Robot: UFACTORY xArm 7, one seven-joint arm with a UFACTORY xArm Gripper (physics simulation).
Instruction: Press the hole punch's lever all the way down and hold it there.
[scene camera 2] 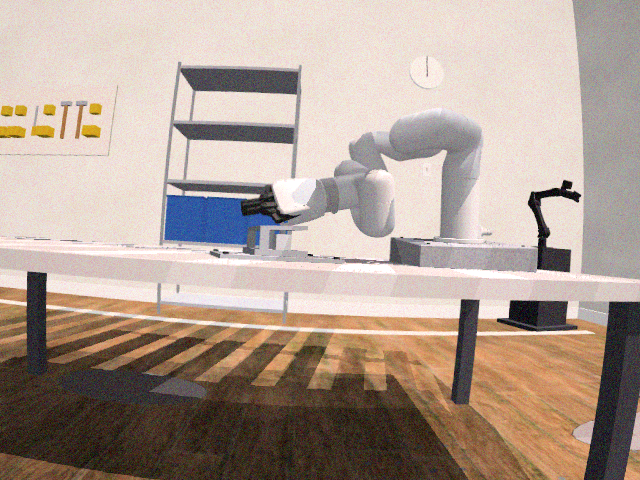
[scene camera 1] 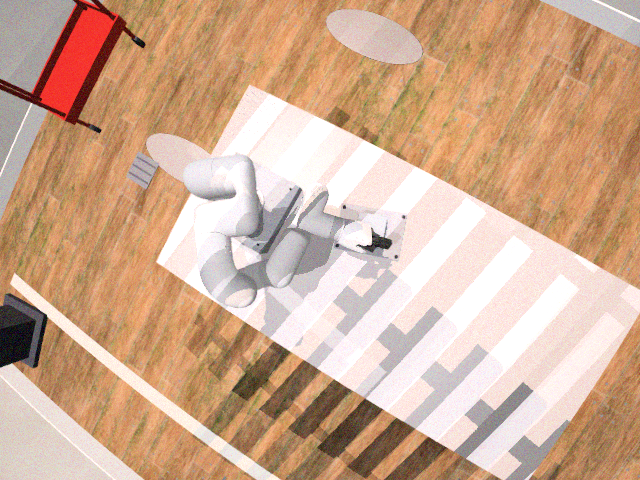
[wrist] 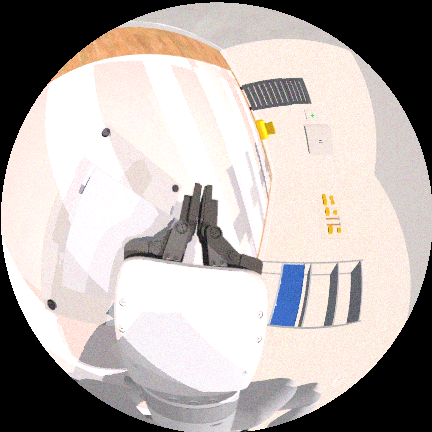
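Where they show: gripper, fingertip midpoint: (scene camera 2: 241,208) (scene camera 1: 390,244) (wrist: 200,192); arm's base, link origin: (scene camera 2: 458,241).
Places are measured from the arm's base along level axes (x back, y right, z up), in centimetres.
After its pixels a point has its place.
The pale grey hole punch (scene camera 1: 379,224) @[x -47.7, y -6.1, z 0.4 cm] (scene camera 2: 252,239) @[x -49.8, y 1.8, z -2.4 cm] (wrist: 112,215) @[x -47.1, y -5.7, z 0.4 cm] stands on a thin plate (scene camera 1: 401,237) @[x -57.1, y -4.7, z -5.3 cm] (wrist: 55,280) @[x -37.6, y -8.6, z -5.3 cm] with dark screws at its corners. In scene camera 2 its lever (scene camera 2: 299,227) @[x -41.7, y -8.4, z 0.4 cm] lies about level, low over the punch body. My gripper (scene camera 1: 390,242) @[x -52.6, y -0.5, z 3.9 cm] (scene camera 2: 242,207) @[x -52.6, y -0.5, z 3.9 cm] (wrist: 200,192) @[x -52.6, y -0.5, z 3.9 cm] is shut and empty. Its dark fingers point sideways, past and above the punch, and its white housing is right over the lever. The housing's underside is very near the lever; whether they touch cannot be told. The housing hides part of the punch in scene camera 1 and the wrist view.
The punch is on a long pale table (scene camera 1: 516,330) @[x -105.8, y 14.1, z -6.1 cm] (scene camera 2: 206,271) @[x -58.3, y -30.1, z -7.2 cm]. The arm's grey base block (scene camera 2: 475,256) @[x -4.5, y -13.5, z -3.3 cm] stands on the table behind the punch. A grey shelf rack (scene camera 2: 173,134) with blue bins (scene camera 2: 186,219) and a black stand with a small arm (scene camera 2: 538,217) are beyond the table.
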